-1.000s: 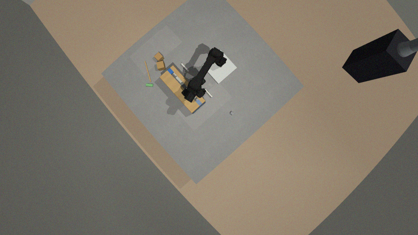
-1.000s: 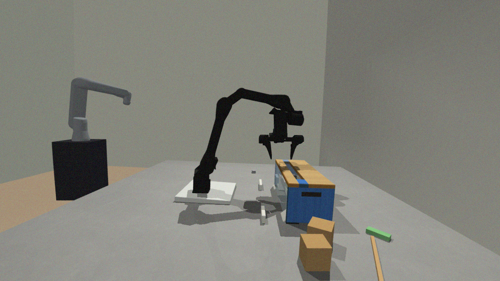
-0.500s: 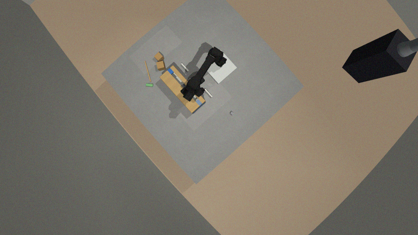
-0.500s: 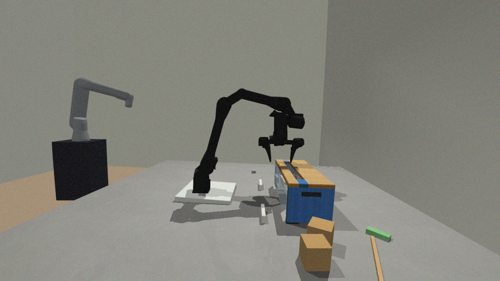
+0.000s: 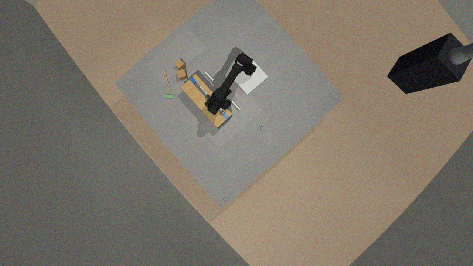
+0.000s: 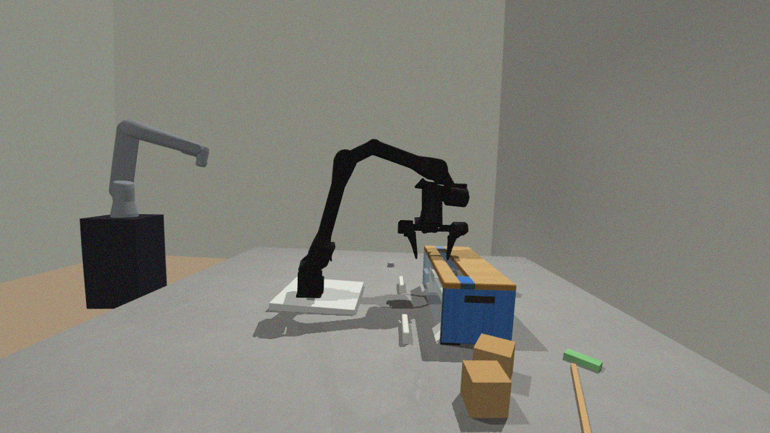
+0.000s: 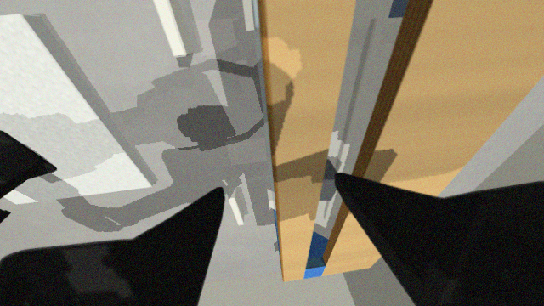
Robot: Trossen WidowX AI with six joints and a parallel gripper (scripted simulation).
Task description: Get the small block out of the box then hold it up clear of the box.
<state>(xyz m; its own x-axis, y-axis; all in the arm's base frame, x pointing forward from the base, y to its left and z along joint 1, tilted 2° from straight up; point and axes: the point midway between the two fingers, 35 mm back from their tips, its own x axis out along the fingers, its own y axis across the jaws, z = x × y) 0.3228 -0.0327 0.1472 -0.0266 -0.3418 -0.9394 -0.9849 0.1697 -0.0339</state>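
My gripper tip is 20 mm short of the box, 40 mm to the left of it and 60 mm above it. From my gripper tip the other things lie so: grey block: 40 mm ahead, 50 mm to the right, 40 mm below; then wooden stick: 120 mm ahead, 400 mm to the right, 120 mm below.
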